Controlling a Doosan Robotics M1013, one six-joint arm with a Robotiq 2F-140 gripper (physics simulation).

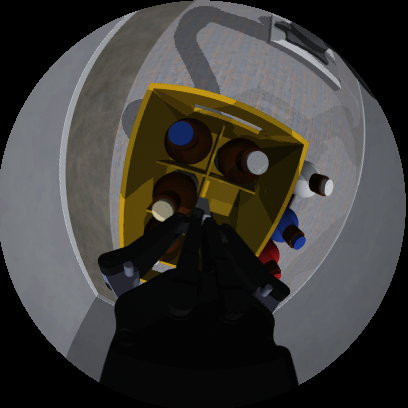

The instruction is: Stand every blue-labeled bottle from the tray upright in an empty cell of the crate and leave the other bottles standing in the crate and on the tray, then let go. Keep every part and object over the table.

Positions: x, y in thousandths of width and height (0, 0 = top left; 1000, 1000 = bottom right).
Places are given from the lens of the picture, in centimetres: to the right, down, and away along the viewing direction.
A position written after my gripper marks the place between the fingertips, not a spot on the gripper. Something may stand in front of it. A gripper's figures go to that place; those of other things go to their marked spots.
my gripper (491, 501): 0, 0, 21
cream-capped bottle (433, 469): -3, -2, 18
